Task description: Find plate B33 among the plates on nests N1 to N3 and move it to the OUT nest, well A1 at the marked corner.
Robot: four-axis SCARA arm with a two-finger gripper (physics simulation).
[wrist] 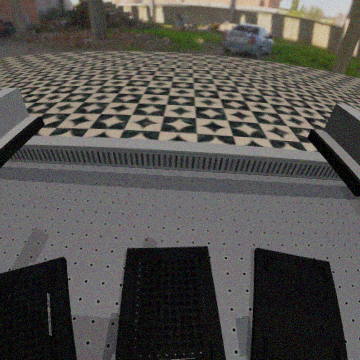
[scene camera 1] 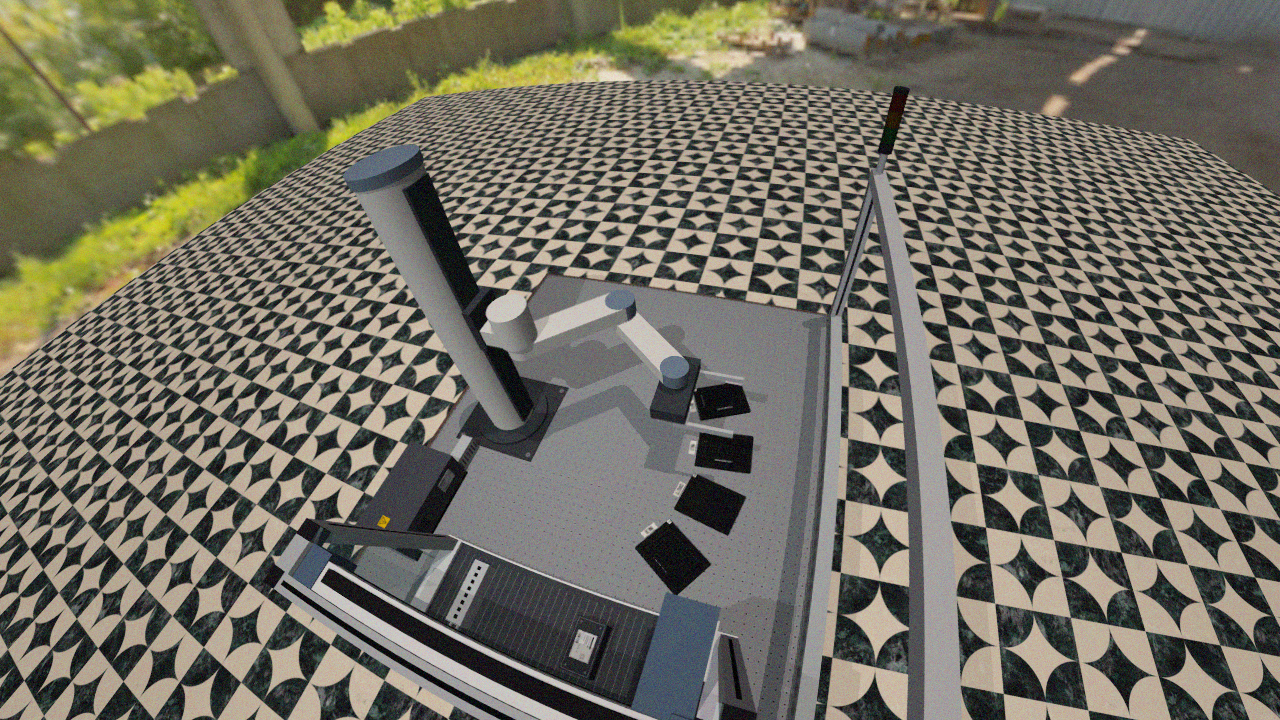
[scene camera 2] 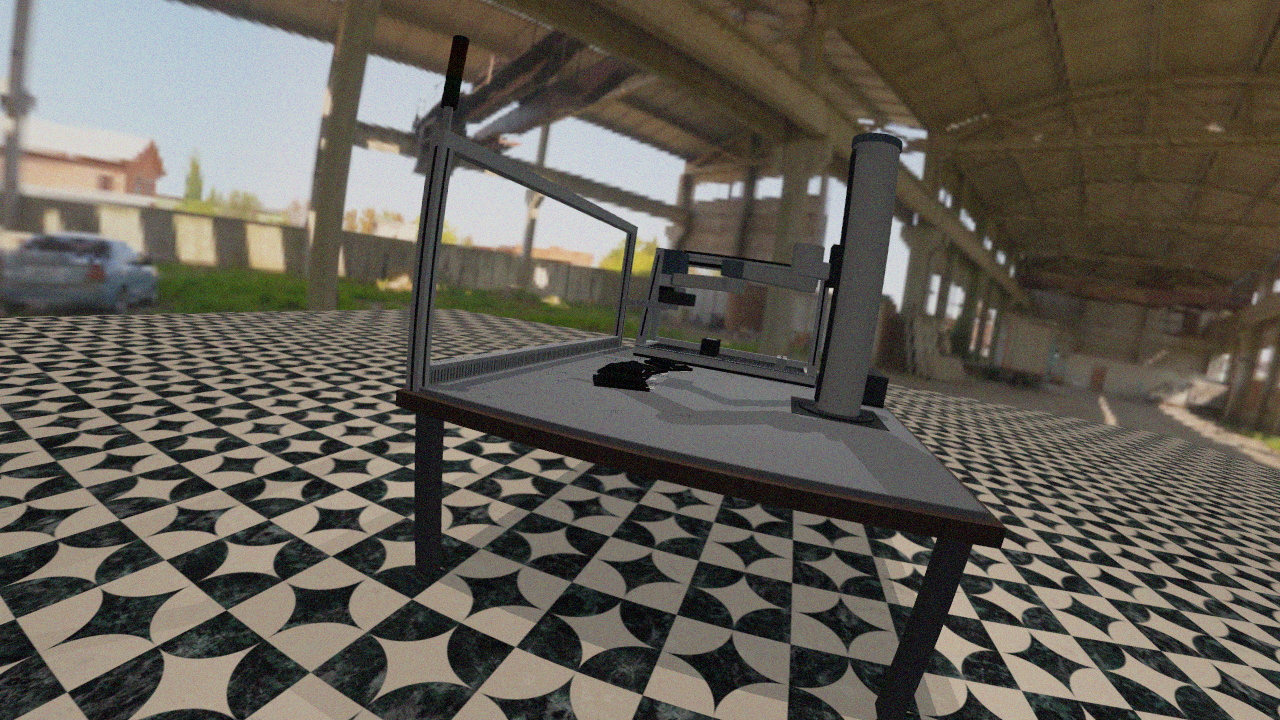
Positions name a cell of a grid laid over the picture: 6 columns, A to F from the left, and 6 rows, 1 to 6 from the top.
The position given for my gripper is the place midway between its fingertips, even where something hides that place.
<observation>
my gripper: wrist C2; scene camera 1 D4; scene camera 2 C3
</observation>
